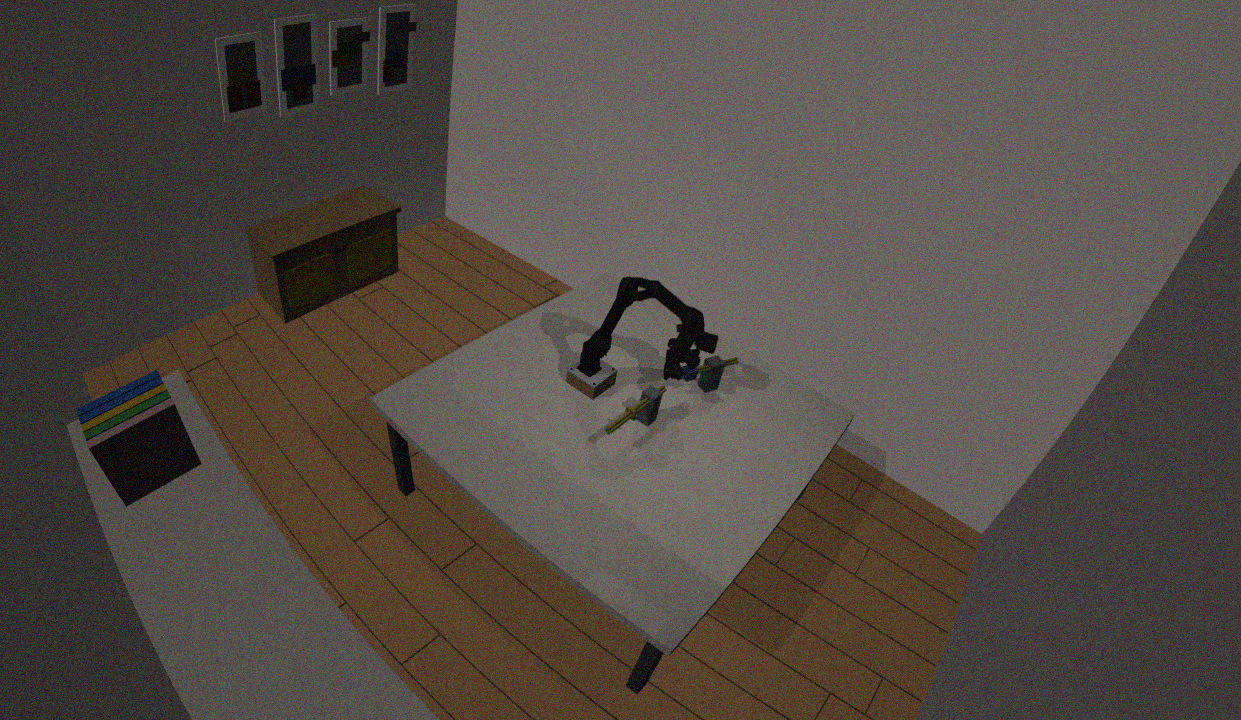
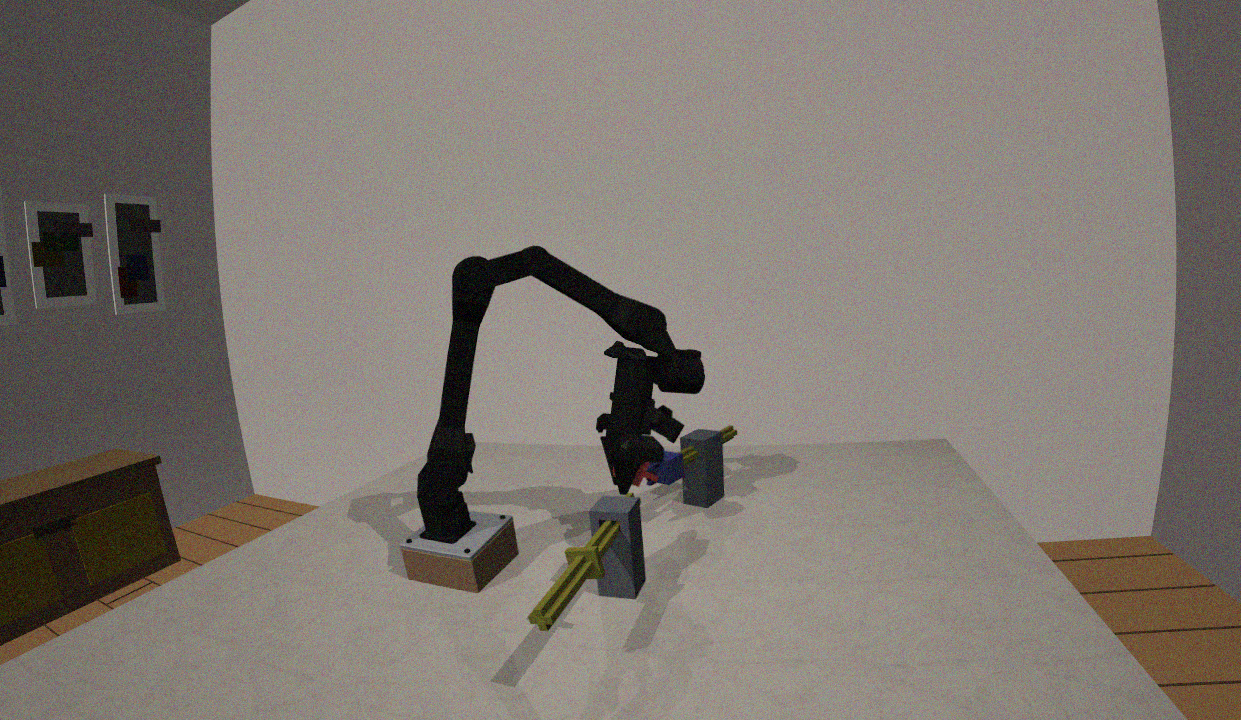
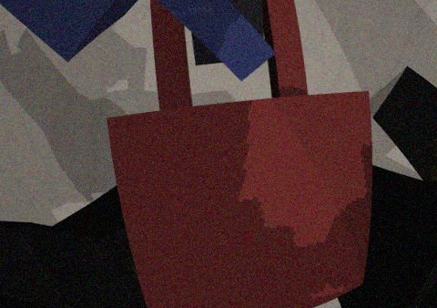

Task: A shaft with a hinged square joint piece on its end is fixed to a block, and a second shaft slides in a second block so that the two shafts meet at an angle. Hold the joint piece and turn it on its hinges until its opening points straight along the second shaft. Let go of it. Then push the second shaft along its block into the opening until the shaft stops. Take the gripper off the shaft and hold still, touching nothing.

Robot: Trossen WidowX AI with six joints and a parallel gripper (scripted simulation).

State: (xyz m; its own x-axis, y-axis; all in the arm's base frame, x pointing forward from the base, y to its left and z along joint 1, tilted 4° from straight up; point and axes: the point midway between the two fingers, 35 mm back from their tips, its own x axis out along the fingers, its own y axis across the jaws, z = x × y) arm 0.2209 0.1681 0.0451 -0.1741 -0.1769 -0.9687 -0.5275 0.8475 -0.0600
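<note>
My gripper tip is now 2 cm short of the red square joint piece, 1 cm to the right of it and 3 cm below it.
</note>
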